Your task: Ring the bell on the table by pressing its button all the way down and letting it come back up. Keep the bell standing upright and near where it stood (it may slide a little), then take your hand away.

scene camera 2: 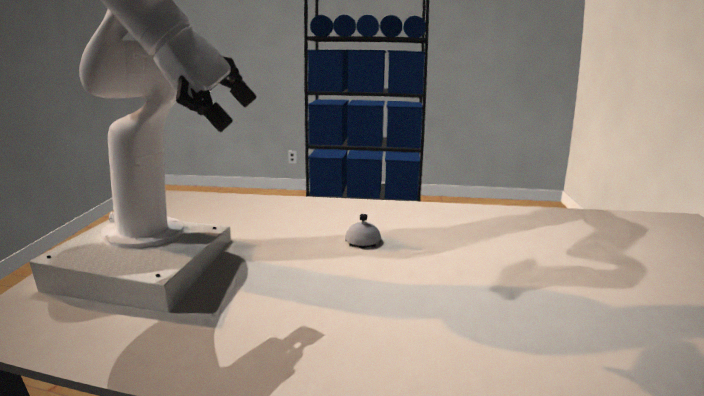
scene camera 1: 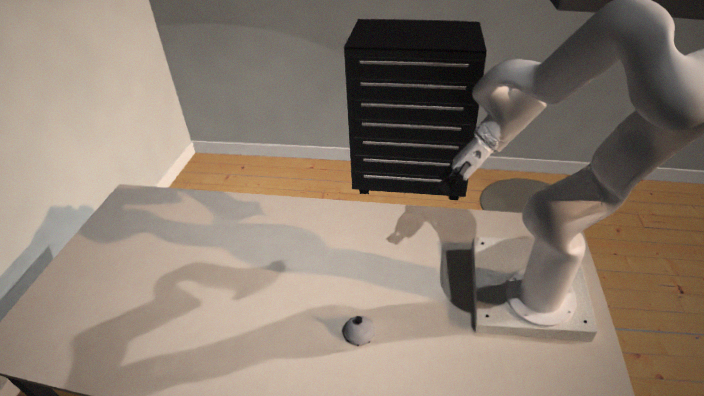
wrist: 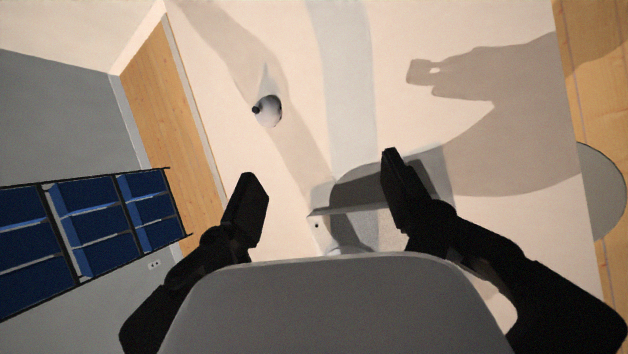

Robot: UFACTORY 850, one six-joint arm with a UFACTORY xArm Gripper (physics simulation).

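Observation:
The bell (scene camera 1: 359, 332) (scene camera 2: 363, 235) (wrist: 270, 111) is a small light grey dome, upright on the table (scene camera 1: 240, 320) (scene camera 2: 400, 360) (wrist: 300, 60). Its small black button (scene camera 1: 358, 319) (scene camera 2: 363, 217) (wrist: 256, 109) stands up from the top, with nothing touching it. My gripper (scene camera 2: 233, 110) (wrist: 318, 175) is open and empty, with its black fingers spread. It hangs high above the table, tilted downward, well apart from the bell. In the scene camera 1 view the fingers are dark against the cabinet and hard to make out.
The arm's square base plate (scene camera 1: 540, 334) (scene camera 2: 100, 295) stands on the table beside the bell. A black drawer cabinet (scene camera 1: 415, 37) stands on the floor beyond the table. A shelf rack (scene camera 2: 365, 94) with blue boxes stands behind the table in the scene camera 2 view. Arm shadows cross the tabletop.

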